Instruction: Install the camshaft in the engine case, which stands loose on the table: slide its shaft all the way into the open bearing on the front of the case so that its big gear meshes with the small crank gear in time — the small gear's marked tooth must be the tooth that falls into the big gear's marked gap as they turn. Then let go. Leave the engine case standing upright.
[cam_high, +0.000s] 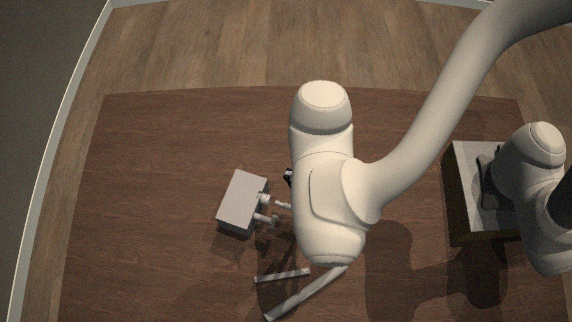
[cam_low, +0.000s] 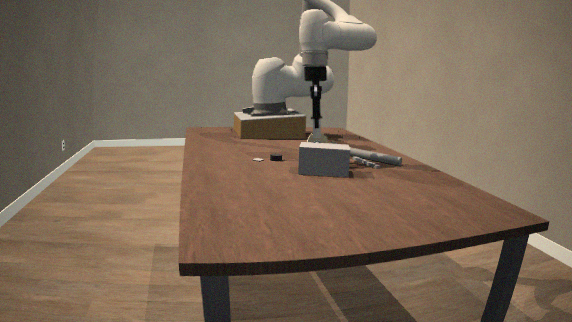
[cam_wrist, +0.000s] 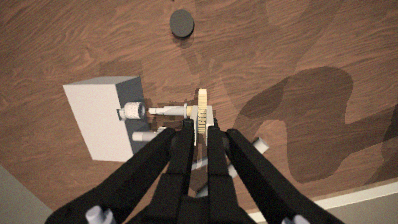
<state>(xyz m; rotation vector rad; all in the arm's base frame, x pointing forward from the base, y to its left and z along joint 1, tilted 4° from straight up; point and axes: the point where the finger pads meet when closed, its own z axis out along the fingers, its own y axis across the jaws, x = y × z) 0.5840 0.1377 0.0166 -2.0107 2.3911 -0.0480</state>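
Right now my hand is 50 mm above the camshaft and 40 mm short of it. Also, from my hand: flat grey bar (170 mm to the left, 110 mm below, 40 mm ahead); then black disc (140 mm to the right, 100 mm below, 10 mm ahead); then small crank gear (80 mm ahead, 50 mm below, 40 mm to the left).
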